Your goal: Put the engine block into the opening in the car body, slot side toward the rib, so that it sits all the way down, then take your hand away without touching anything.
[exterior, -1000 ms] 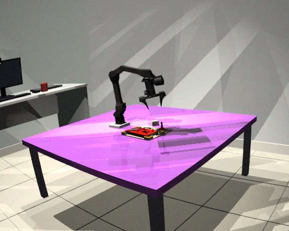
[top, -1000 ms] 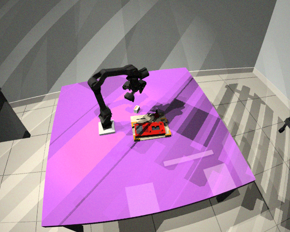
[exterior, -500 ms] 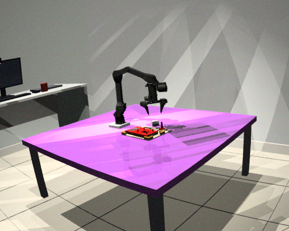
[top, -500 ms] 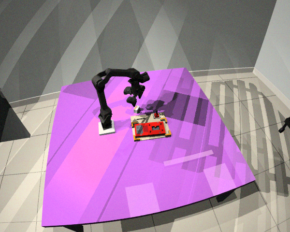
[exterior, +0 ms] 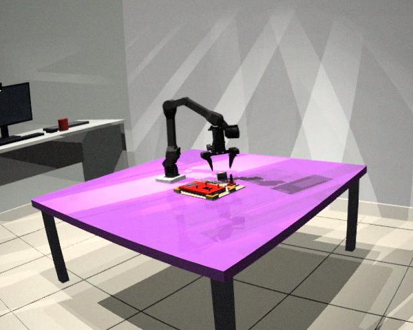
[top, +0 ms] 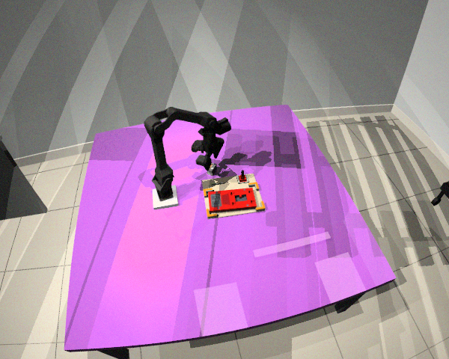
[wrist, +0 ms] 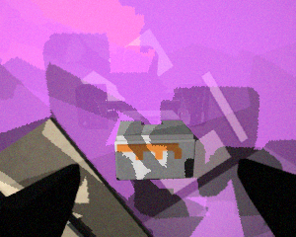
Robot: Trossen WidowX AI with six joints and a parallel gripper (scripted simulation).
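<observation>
Right now the grey engine block is 40 mm below my gripper tip.
</observation>
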